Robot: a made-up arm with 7 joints. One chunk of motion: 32 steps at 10 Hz.
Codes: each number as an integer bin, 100 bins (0 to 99) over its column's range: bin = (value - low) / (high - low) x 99, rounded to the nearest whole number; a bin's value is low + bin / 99 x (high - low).
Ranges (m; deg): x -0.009..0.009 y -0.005..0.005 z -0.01..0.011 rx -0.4..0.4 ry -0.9..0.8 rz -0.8..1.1
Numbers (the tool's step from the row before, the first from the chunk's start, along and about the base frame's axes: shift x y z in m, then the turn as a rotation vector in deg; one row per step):
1: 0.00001 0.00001 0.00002 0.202 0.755 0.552
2: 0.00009 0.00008 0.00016 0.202 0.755 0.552
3: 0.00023 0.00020 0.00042 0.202 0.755 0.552
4: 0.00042 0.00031 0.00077 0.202 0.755 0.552
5: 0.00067 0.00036 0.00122 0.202 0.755 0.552
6: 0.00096 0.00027 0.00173 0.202 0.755 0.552
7: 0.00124 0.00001 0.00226 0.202 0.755 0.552
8: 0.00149 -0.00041 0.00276 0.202 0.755 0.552
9: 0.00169 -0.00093 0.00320 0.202 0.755 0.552
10: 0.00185 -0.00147 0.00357 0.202 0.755 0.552
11: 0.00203 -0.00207 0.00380 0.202 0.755 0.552
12: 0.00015 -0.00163 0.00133 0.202 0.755 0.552
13: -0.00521 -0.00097 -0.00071 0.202 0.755 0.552
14: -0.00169 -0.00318 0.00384 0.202 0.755 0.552
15: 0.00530 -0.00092 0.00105 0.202 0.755 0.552
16: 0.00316 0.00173 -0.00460 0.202 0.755 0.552
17: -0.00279 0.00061 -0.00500 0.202 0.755 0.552
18: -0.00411 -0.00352 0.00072 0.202 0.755 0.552
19: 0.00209 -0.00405 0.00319 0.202 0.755 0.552
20: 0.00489 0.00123 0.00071 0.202 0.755 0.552
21: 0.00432 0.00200 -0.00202 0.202 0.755 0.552
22: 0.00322 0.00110 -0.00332 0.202 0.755 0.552
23: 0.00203 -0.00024 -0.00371 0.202 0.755 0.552
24: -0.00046 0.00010 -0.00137 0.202 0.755 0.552
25: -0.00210 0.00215 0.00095 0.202 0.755 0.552
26: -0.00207 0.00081 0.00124 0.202 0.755 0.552
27: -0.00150 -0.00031 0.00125 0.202 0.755 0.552
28: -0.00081 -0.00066 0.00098 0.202 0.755 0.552
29: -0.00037 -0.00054 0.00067 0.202 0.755 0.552
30: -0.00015 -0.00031 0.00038 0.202 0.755 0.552
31: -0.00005 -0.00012 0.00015 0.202 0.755 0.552
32: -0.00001 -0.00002 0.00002 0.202 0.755 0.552
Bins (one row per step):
1: 50 50 47 74 96 70
2: 50 50 48 74 96 70
3: 51 51 49 74 96 70
4: 52 53 51 74 96 70
5: 53 53 53 74 96 70
6: 55 52 55 74 96 70
7: 56 50 58 74 96 70
8: 58 45 60 74 96 70
9: 59 40 62 74 96 70
10: 60 35 64 74 96 70
11: 61 29 65 74 96 70
12: 50 33 53 74 96 70
13: 21 40 44 74 96 70
14: 40 18 65 74 96 70
15: 79 40 52 74 96 70
16: 67 67 25 74 96 70
17: 34 56 24 74 96 70
18: 27 15 51 74 96 70
19: 61 9 62 74 96 70
20: 76 62 50 74 96 70
21: 73 69 38 74 96 70
22: 67 60 31 74 96 70
23: 61 47 30 74 96 70
24: 47 50 41 74 96 70
25: 38 71 52 74 96 70
26: 38 58 53 74 96 70
27: 41 46 53 74 96 70
28: 45 43 52 74 96 70
29: 47 44 50 74 96 70
30: 49 46 49 74 96 70
31: 49 48 48 74 96 70
32: 49 49 47 74 96 70

